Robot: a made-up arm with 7 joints. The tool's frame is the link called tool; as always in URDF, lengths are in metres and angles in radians. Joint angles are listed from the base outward.
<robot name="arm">
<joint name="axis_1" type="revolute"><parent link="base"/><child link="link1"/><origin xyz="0 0 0" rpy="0 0 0"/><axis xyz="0 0.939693 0.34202"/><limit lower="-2.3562" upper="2.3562"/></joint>
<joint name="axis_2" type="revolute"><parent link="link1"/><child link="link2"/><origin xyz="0 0 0" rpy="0 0 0"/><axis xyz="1 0 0"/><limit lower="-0.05" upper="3.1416"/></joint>
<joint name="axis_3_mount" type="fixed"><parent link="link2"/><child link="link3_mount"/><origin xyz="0 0 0" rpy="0 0 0"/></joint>
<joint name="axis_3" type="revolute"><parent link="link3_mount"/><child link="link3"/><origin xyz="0 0 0" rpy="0 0 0"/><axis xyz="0 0 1"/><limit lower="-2.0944" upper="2.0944"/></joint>
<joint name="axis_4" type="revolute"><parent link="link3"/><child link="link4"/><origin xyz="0.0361 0 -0.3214" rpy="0 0 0"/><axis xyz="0 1 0"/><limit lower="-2.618" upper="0.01"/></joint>
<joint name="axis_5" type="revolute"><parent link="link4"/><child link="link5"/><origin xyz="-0.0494 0 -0.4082" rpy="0 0 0"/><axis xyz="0 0 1"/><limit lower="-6.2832" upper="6.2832"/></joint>
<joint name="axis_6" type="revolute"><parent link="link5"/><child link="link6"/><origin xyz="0 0 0" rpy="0 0 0"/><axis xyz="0 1 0"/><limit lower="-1.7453" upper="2.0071"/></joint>
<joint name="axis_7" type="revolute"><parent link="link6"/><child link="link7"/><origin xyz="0 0 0" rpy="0 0 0"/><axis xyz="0 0 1"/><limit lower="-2.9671" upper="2.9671"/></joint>
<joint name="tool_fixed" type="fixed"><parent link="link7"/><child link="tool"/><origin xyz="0 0 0" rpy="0 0 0"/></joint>
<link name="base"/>
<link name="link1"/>
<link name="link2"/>
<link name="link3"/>
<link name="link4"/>
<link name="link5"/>
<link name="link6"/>
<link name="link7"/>
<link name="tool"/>
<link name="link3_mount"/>
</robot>
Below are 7 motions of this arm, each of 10 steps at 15 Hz.
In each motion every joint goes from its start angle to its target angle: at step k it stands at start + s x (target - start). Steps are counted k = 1, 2, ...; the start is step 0. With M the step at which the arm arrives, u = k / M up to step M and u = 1 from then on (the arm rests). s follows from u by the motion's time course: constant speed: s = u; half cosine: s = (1 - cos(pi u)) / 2; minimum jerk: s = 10 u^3 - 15 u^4 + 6 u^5.
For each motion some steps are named. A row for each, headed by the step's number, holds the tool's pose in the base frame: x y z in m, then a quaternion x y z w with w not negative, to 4 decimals.
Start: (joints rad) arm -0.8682 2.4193 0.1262 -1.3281 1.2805 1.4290 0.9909
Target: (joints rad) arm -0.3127 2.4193 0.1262 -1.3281 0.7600 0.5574 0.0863
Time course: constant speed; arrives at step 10
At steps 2, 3, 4, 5, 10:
2: 0.1175 0.1966 0.5855 0.2513 -0.7013 0.3634 0.5594
3: 0.1441 0.1991 0.5787 0.3140 -0.7000 0.3084 0.5625
4: 0.1703 0.2021 0.5705 0.3758 -0.6924 0.2500 0.5629
5: 0.1960 0.2056 0.5609 0.4359 -0.6787 0.1884 0.5603
10: 0.3137 0.2299 0.4940 0.6777 -0.5276 -0.1520 0.4891

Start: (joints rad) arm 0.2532 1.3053 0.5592 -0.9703 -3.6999 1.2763 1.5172
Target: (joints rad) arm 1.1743 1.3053 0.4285 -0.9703 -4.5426 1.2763 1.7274
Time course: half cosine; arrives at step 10
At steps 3, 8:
3: 0.1833 0.6550 -0.0883 -0.5127 0.0666 0.8269 0.2212
8: -0.0507 0.6646 -0.1617 0.0611 0.0505 0.9891 0.1243

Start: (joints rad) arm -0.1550 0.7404 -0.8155 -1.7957 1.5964 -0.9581 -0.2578
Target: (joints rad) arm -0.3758 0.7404 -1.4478 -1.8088 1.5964 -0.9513 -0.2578
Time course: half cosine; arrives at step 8
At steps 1, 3, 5, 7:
1: 0.3556 -0.0751 -0.3787 -0.3164 -0.7460 0.2089 0.5475
3: 0.3189 -0.1127 -0.4002 -0.3565 -0.7074 0.1666 0.5872
5: 0.2583 -0.1474 -0.4299 -0.4034 -0.6472 0.1005 0.6390
7: 0.2118 -0.1577 -0.4500 -0.4291 -0.6009 0.0504 0.6725

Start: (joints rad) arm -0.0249 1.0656 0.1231 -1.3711 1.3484 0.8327 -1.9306
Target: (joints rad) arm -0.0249 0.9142 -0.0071 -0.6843 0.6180 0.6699 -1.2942
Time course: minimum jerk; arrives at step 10
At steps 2, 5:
2: 0.4260 0.4262 -0.1771 0.2608 -0.2819 -0.6404 0.6652
5: 0.3705 0.4887 -0.2894 0.2630 -0.1313 -0.5206 0.8016

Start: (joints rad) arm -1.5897 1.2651 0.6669 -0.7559 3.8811 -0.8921 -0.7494
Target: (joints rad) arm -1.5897 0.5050 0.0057 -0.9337 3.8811 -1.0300 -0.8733
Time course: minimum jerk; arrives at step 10
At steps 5, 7, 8, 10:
5: 0.4835 0.2815 0.4222 -0.7664 -0.1260 0.6092 0.1600
7: 0.5722 0.0777 0.3851 -0.6984 -0.1146 0.6188 0.3409
8: 0.5856 0.0095 0.3682 -0.6756 -0.1104 0.6112 0.3972
10: 0.5899 -0.0284 0.3579 -0.6628 -0.1080 0.6049 0.4279

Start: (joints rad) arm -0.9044 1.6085 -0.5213 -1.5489 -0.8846 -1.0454 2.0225
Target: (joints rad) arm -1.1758 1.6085 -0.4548 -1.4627 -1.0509 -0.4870 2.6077
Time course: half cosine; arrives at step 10
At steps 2, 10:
2: 0.4907 0.2407 0.2097 -0.0681 -0.4983 -0.5135 0.6952
10: 0.4367 0.2325 0.3431 -0.0797 -0.7634 -0.2329 0.5972

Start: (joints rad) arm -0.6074 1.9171 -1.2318 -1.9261 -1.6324 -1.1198 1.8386
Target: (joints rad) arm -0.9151 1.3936 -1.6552 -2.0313 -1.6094 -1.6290 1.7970
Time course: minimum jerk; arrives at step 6
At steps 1, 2, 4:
1: 0.3551 0.2913 -0.1706 0.0061 0.1541 -0.7173 0.6795
2: 0.3592 0.2536 -0.2047 -0.0537 0.1779 -0.7391 0.6474
4: 0.3532 0.1087 -0.2876 -0.2069 0.2862 -0.8043 0.4780

